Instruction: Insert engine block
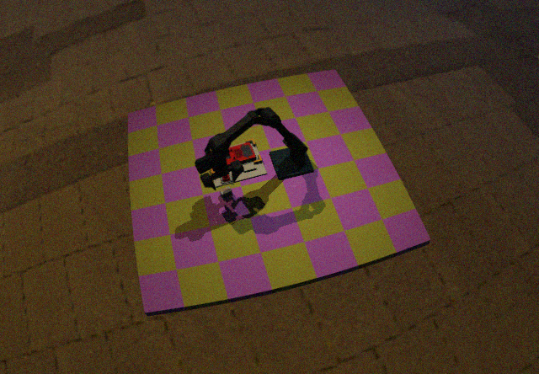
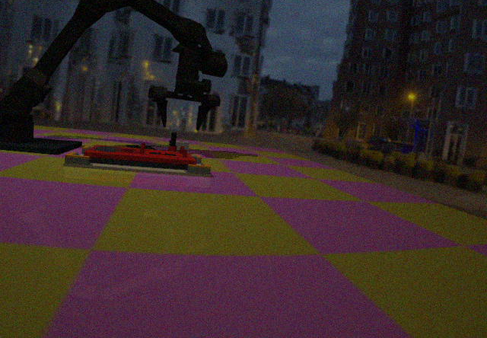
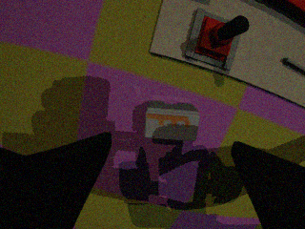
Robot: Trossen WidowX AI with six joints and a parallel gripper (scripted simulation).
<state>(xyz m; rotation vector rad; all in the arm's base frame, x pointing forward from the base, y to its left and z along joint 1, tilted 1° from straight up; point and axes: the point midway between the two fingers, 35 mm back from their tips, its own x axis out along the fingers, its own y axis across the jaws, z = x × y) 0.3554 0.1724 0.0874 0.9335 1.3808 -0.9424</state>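
My gripper tip is 6 cm above the engine block. From my gripper tip the other things lie so: fixture plate: 5 cm behind, 20 cm to the right, 6 cm below.
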